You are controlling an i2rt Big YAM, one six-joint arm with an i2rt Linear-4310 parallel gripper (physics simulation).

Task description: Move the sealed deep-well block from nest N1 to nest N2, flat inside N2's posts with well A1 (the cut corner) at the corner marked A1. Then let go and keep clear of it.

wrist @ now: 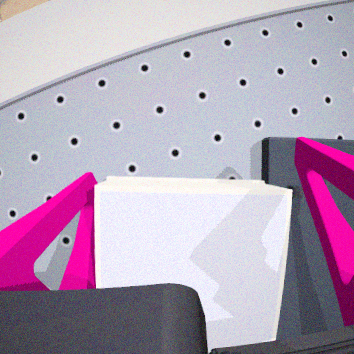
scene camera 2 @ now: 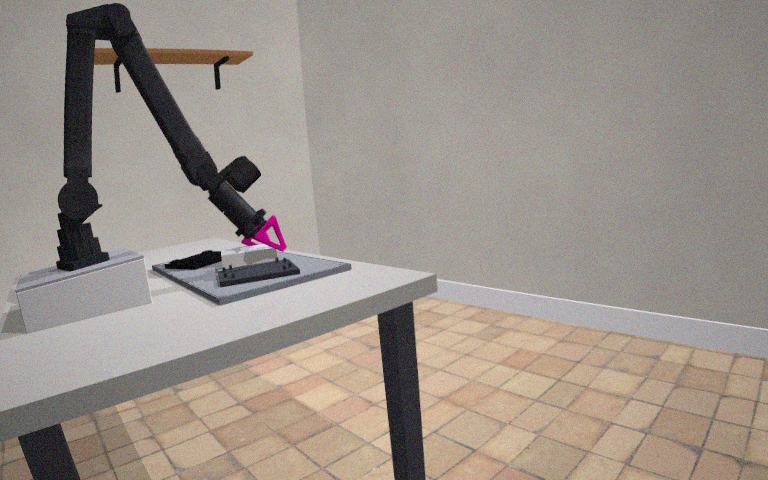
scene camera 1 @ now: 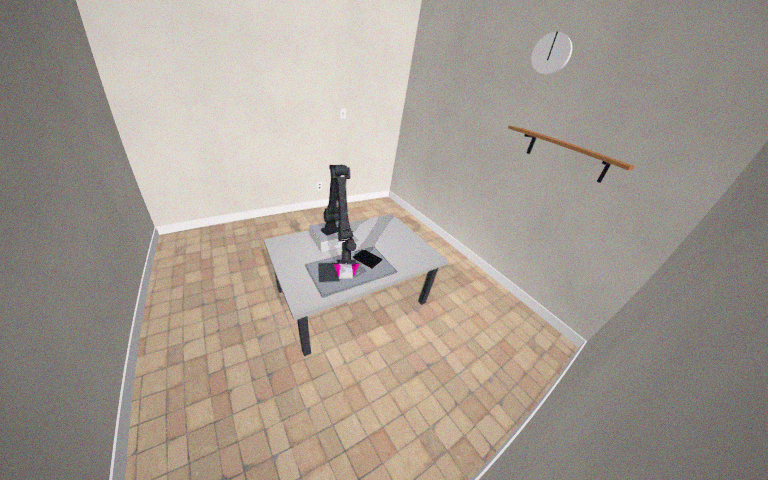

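Pixels of known places: gripper, between the fingertips: (wrist: 193, 165) (scene camera 2: 278, 250) (scene camera 1: 346, 276); arm's base, origin of its link: (scene camera 2: 83, 264) (scene camera 1: 330, 230).
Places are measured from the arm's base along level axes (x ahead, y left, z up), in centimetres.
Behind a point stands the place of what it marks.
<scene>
The sealed block (scene camera 1: 347, 272) @[x 39.4, y -14.7, z -3.4 cm] (scene camera 2: 246, 257) @[x 31.6, y -15.6, z -4.5 cm] (wrist: 168, 239) @[x 38.5, y -13.8, z -3.2 cm] is white and stands on the grey perforated plate (scene camera 1: 382, 274) @[x 50.7, y 5.3, z -7.4 cm] (scene camera 2: 320, 267) @[x 38.9, y -31.3, z -7.3 cm] (wrist: 175, 105) @[x 43.5, y -17.6, z -7.3 cm]. My gripper (scene camera 1: 346, 269) @[x 40.4, y -16.4, z -4.7 cm] (scene camera 2: 274, 240) @[x 40.4, y -16.4, z -4.7 cm] (wrist: 193, 165) @[x 40.4, y -16.4, z -4.7 cm] is open. Its magenta fingers straddle the block's upper part, one on each side. In the wrist view the left finger lies close against the block's side and the right finger stands apart from it. An empty dark nest with small posts (scene camera 1: 327, 272) @[x 30.0, y -22.9, z -6.2 cm] (scene camera 2: 258, 271) @[x 28.2, y -24.0, z -6.2 cm] (wrist: 277, 158) @[x 38.2, y -20.6, z -6.2 cm] lies right beside the block. The nest base under the block is hidden, and I cannot read any nest labels.
A flat black object (scene camera 1: 368, 258) @[x 34.3, y 7.6, z -6.2 cm] (scene camera 2: 194, 260) @[x 30.4, y 6.4, z -6.2 cm] lies on the plate on the block's other side. The plate sits on a grey table (scene camera 1: 411, 248) @[x 42.3, y 45.6, z -8.7 cm] (scene camera 2: 287, 314) @[x 16.6, y -45.4, z -8.6 cm]. The arm's base (scene camera 1: 332, 229) @[x 3.7, y -1.1, z 3.7 cm] stands at the back of the table, with a small pale box (scene camera 1: 328, 246) @[x 9.6, y -8.3, z -4.8 cm] near it.
</scene>
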